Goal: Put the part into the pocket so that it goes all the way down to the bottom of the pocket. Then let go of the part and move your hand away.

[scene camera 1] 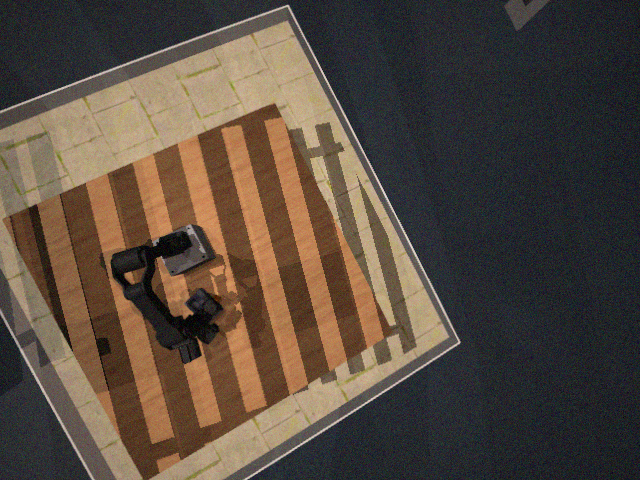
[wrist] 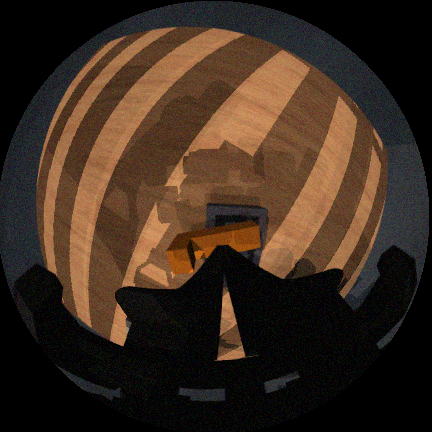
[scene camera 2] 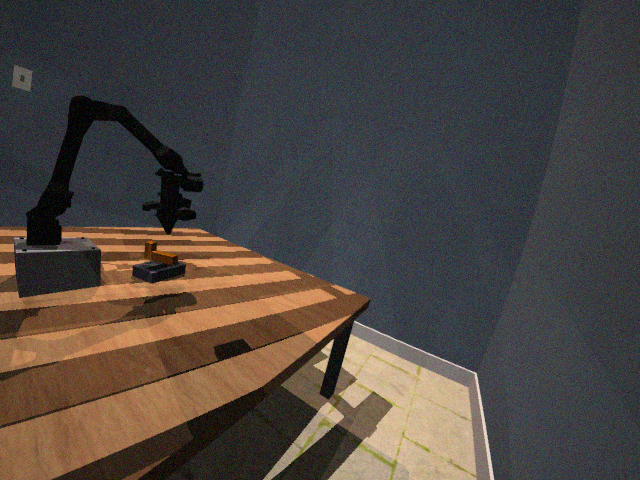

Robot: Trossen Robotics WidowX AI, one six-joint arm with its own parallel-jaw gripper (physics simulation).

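Frame: origin at the arm's base, x right, y back, z down, level; centimetres.
Where they show: gripper, fingertip midpoint: point(scene camera 1: 208, 316) point(wrist: 221, 249) point(scene camera 2: 168, 234); arm's base, origin of the base link: point(scene camera 1: 182, 242) point(scene camera 2: 43, 242).
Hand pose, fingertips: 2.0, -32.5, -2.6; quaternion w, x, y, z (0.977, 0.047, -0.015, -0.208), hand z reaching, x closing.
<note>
Things, the pixels of their centre, and the offset from my fingertips, as dx, dy, dz. Level surfaces: height alone.
- orange L-shaped part, body centre: point(wrist: 217, 244) point(scene camera 2: 161, 252) +0.9, +2.2, +6.5
- dark blue pocket block, body centre: point(wrist: 232, 247) point(scene camera 2: 160, 269) point(scene camera 1: 204, 306) +4.4, +3.6, +11.3
- striped wooden table, its level: dz +13.1
The orange L-shaped part point(scene camera 2: 164, 256) point(wrist: 225, 238) lies slanted across the top of the dark blue pocket block point(scene camera 1: 195, 299) point(scene camera 2: 149, 275) point(wrist: 237, 210). Its long bar rests over the pocket, not down in it, and its short leg sticks out past one side of the block. In the wrist view a dark stretch of pocket shows beyond the bar. My gripper point(scene camera 2: 168, 231) point(wrist: 221, 249) is shut and empty, above the part and apart from it. In scene camera 1, I cannot make out the part, and the fingertips are hidden under the arm.
The grey robot base point(scene camera 1: 200, 257) point(scene camera 2: 56, 271) stands on the striped wooden table point(scene camera 1: 305, 227) point(scene camera 2: 217, 310) near the block. The black arm point(scene camera 1: 152, 310) point(scene camera 2: 69, 149) arches from it to the gripper. The table's edge and a table leg point(scene camera 2: 337, 364) show in scene camera 2.
</note>
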